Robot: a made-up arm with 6 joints.
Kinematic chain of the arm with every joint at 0, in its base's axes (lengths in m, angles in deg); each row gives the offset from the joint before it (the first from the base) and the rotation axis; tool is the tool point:
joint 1: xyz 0 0 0.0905 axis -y
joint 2: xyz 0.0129 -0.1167 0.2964 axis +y
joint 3: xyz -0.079 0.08 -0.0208 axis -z
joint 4: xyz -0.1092 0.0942 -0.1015 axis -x
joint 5: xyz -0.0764 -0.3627 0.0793 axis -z
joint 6: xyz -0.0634 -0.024 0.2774 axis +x
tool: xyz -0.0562 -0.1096 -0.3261
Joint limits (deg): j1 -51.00..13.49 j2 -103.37..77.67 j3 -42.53..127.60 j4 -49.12..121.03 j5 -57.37..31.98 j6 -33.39..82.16
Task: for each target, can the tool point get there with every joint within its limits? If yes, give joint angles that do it. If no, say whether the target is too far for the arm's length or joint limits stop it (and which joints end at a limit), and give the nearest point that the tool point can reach.
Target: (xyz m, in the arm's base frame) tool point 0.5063 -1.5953 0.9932
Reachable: no: too far | nearest point 0.3072 -0.6421 0.6383 | short by 1.036 m
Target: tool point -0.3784 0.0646 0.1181
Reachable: yes | joints -26.72 -45.33 70.92 4.24 -18.54 -0.21
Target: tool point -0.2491 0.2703 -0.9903
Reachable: no: joint limits stop it (at a limit: joint 1, joint 4, joint 6) | nearest point -0.0479 0.1331 -0.4715 | short by 0.573 m
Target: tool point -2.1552 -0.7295 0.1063
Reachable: no: too far | nearest point -0.8243 -0.2671 0.2810 | short by 1.420 m
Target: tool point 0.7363 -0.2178 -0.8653
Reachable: no: joint limits stop it (at a limit: joint 2, joint 4, joint 6) | nearest point 0.4193 -0.1616 -0.4539 | short by 0.522 m
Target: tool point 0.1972 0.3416 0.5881
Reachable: yes | joints -21.16 54.77 66.35 53.25 -29.42 62.44
